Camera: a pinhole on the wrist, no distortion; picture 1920 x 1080 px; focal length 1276.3 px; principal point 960.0 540.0 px. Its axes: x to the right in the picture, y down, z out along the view. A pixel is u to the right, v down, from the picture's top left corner.
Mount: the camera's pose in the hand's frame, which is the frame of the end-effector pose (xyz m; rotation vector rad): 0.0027 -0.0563 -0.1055 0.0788 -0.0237 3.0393
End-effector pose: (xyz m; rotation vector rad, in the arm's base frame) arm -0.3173 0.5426 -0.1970 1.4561 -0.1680 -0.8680
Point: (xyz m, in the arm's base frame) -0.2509 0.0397 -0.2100
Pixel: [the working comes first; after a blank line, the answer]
In the camera's frame: -0.3108 -0.1736 0.4764

127.5 75.0
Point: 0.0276 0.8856 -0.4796
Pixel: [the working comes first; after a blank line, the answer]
In the camera's frame: -0.1736 0.0899 -0.4054

behind the camera
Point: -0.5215 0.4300 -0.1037
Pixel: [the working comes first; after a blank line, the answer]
In the camera's frame: 0.1376 -0.0630 0.3227

1504.2 290.7
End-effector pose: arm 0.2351 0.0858 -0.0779 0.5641 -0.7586 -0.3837
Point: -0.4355 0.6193 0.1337
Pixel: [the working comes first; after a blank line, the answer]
In the camera's frame: 0.6906 -0.4626 0.5002

outside the picture
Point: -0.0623 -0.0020 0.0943
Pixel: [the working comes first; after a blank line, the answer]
In the camera's frame: 0.0932 -0.0534 0.4499

1224.3 388.5
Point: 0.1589 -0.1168 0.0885
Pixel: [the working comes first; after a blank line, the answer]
In the camera's frame: -0.1230 -0.0065 0.3349

491.2 515.2
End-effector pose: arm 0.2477 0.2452 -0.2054 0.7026 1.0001 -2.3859
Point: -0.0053 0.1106 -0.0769
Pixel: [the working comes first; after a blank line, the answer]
In the camera's frame: -0.1289 0.0523 0.3616

505.2 724.7
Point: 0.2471 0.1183 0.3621
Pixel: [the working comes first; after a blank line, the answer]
In the camera's frame: 0.3315 0.1796 0.5299

1758.5 972.5
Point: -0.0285 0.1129 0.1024
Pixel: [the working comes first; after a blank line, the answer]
In the camera's frame: -0.0425 0.1665 0.4721

845.1 990.2
